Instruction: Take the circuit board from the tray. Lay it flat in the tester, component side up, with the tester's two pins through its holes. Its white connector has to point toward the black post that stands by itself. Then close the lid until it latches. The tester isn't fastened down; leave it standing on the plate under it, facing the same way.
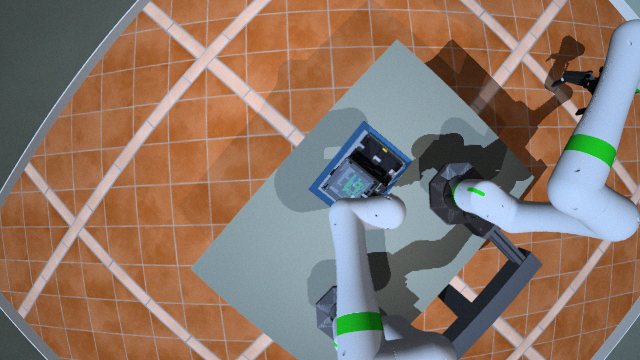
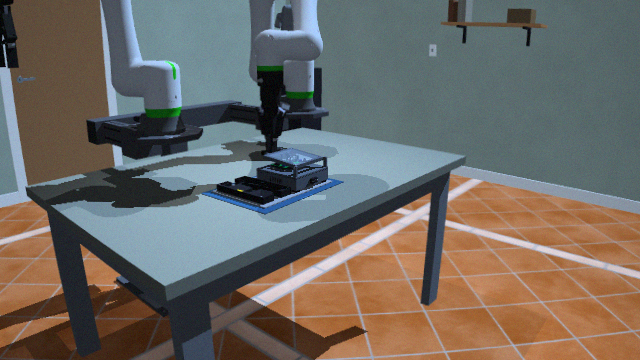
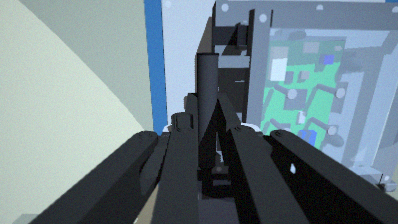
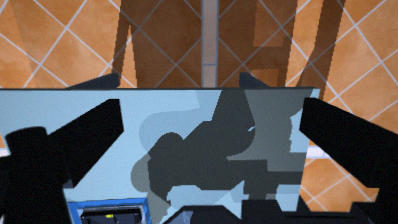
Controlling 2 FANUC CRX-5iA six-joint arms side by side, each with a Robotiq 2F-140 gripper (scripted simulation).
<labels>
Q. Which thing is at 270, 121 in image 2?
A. The left gripper.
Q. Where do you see a clear lid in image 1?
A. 349, 182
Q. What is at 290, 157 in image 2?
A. A clear lid.
</labels>
